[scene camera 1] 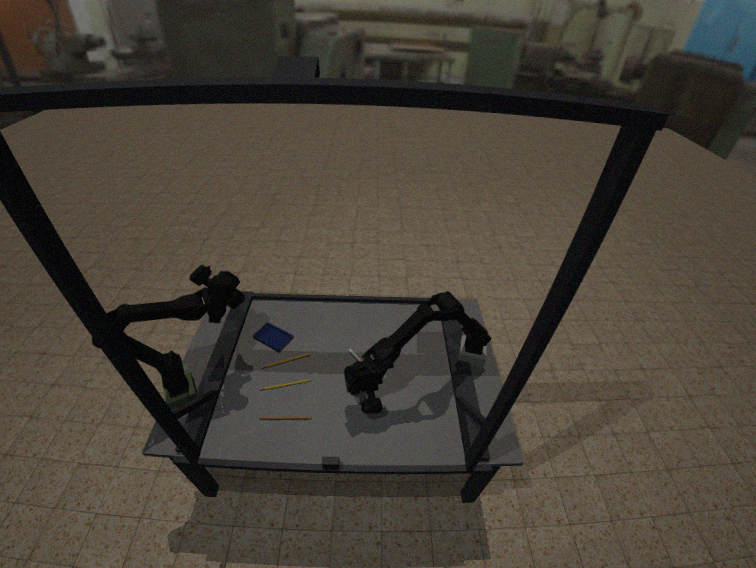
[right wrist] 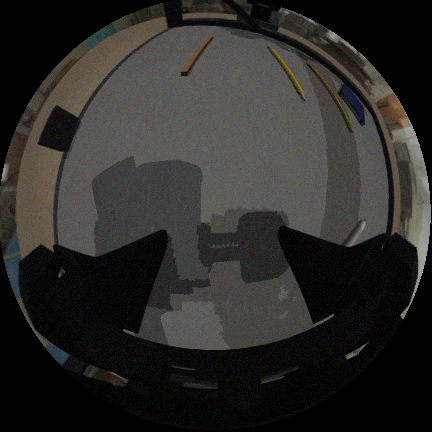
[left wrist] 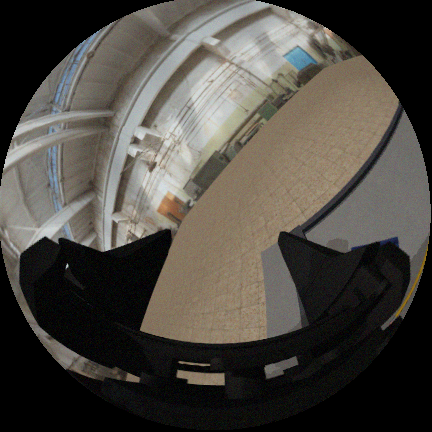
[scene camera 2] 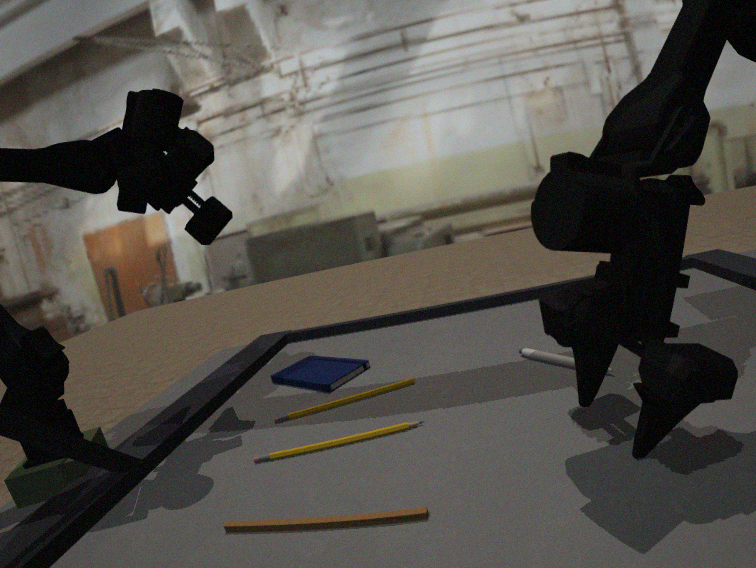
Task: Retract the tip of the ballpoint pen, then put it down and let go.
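Where they show: left gripper, between the fingertips: [left wrist: 226, 236] [scene camera 2: 190, 197]; right gripper, between the fingertips: [scene camera 1: 359, 398] [right wrist: 223, 234] [scene camera 2: 608, 429]; left arm's base, origin of its link: [scene camera 1: 178, 387]; right arm's base, origin of its link: [scene camera 1: 473, 346].
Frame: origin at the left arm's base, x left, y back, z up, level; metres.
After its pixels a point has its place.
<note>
A whitish ballpoint pen [scene camera 1: 354, 354] @(x -0.142, y -0.624, z -0.029 m) [scene camera 2: 546, 358] @(x -0.150, y -0.622, z -0.033 m) [right wrist: 356, 232] @(x -0.140, y -0.622, z -0.031 m) lies on the grey table. In scene camera 2 its blunt end points left and its narrow end shows past a finger at the right; whether the tip is out is too small to tell. My right gripper [scene camera 2: 611, 429] @(x -0.318, y -0.551, z -0.036 m) [right wrist: 223, 234] @(x -0.318, y -0.551, z -0.036 m) points down, open and empty, above the table, on the near side of the pen in scene camera 2. In the right wrist view, the right-hand finger hides part of the pen. My left gripper [left wrist: 226, 236] @(x 0.178, y -0.259, z 0.282 m) is open and empty, raised over the table's left side in scene camera 1.
A blue notebook [scene camera 1: 273, 337] @(x 0.087, y -0.379, z -0.028 m) [scene camera 2: 319, 371] @(x 0.081, y -0.379, z -0.028 m) [right wrist: 352, 104] @(x 0.043, y -0.405, z -0.028 m), two yellow pencils [scene camera 1: 286, 360] @(x -0.041, y -0.385, z -0.033 m) [scene camera 1: 285, 385] @(x -0.142, y -0.343, z -0.035 m) and an orange stick [scene camera 1: 285, 418] @(x -0.265, y -0.296, z -0.034 m) [scene camera 2: 326, 520] @(x -0.266, y -0.301, z -0.033 m) lie left of the pen in scene camera 1. A dark frame with posts [scene camera 1: 565, 274] @(x -0.690, y -0.723, z 0.736 m) surrounds the table [scene camera 1: 293, 442] @(x -0.353, y -0.288, z -0.040 m).
</note>
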